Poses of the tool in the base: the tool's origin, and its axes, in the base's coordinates. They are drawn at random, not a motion.
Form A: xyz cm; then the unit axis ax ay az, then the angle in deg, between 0 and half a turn.
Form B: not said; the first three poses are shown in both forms.
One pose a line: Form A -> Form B
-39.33 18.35 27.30 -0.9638 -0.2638 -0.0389 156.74 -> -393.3 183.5 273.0 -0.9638 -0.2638 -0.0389 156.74
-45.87 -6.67 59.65 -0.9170 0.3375 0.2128 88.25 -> -458.7 -66.7 596.5 -0.9170 0.3375 0.2128 88.25
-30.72 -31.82 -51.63 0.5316 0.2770 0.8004 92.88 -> -307.2 -318.2 -516.3 0.5316 0.2770 0.8004 92.88
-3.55 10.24 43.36 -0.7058 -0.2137 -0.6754 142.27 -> -35.5 102.4 433.6 -0.7058 -0.2137 -0.6754 142.27
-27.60 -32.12 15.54 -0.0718 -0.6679 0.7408 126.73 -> -276.0 -321.2 155.4 -0.0718 -0.6679 0.7408 126.73
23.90 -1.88 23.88 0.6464 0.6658 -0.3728 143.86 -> 239.0 -18.8 238.8 0.6464 0.6658 -0.3728 143.86
